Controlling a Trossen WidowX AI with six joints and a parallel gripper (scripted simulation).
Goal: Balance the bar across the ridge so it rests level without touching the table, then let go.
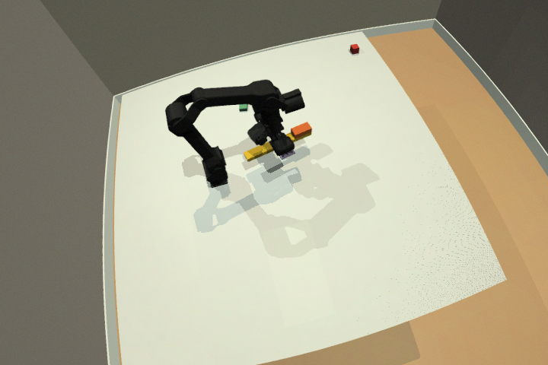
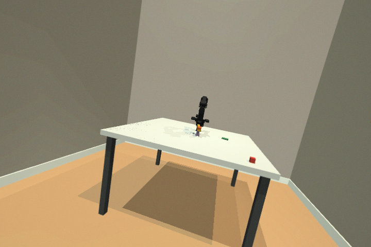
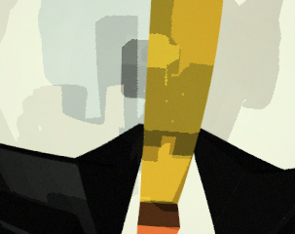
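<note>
Now: gripper tip 40 mm above the purple ridge, 30 mm short of it and 10 mm to the right of it. From my gripper tip the other things lie so: small green block (290 mm to the left, 80 mm behind, 70 mm below); then small red cube (500 mm ahead, 480 mm to the left, 60 mm below).
</note>
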